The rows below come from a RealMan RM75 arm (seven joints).
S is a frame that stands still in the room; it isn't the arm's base.
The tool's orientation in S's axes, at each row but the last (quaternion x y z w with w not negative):
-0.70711 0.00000 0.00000 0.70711
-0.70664 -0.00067 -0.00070 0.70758
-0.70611 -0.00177 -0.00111 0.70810
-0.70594 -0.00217 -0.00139 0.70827
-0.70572 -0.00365 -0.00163 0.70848
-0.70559 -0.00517 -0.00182 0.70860
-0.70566 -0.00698 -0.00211 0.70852
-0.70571 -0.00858 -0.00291 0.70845
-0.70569 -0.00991 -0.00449 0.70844
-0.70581 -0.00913 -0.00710 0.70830
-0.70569 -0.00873 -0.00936 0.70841
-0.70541 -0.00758 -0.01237 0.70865
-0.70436 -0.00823 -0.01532 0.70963
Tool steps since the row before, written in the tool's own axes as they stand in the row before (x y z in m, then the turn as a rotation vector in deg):
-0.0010 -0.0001 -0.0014 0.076 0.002 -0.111
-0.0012 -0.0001 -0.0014 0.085 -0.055 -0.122
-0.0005 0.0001 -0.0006 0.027 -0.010 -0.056
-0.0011 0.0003 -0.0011 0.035 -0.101 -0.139
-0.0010 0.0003 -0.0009 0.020 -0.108 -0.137
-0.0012 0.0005 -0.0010 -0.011 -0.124 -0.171
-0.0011 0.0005 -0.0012 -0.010 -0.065 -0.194
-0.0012 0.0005 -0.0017 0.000 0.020 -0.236
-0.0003 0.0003 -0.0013 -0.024 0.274 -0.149
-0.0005 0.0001 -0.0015 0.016 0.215 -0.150
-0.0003 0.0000 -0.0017 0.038 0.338 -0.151
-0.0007 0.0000 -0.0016 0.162 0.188 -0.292
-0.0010 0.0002 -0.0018 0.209 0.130 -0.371
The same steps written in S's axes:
-0.0010 -0.0014 0.0001 0.076 -0.111 -0.002
-0.0012 -0.0014 0.0001 0.085 -0.122 0.055
-0.0005 -0.0006 -0.0001 0.027 -0.056 0.010
-0.0011 -0.0011 -0.0003 0.035 -0.139 0.101
-0.0010 -0.0009 -0.0003 0.020 -0.137 0.108
-0.0012 -0.0010 -0.0005 -0.011 -0.172 0.123
-0.0011 -0.0012 -0.0005 -0.009 -0.194 0.064
-0.0012 -0.0017 -0.0005 0.002 -0.236 -0.021
-0.0003 -0.0013 -0.0003 -0.017 -0.148 -0.275
-0.0005 -0.0015 -0.0001 0.021 -0.149 -0.215
-0.0003 -0.0017 0.0000 0.047 -0.150 -0.337
-0.0007 -0.0016 0.0000 0.165 -0.292 -0.185
-0.0010 -0.0018 -0.0002 0.210 -0.372 -0.126

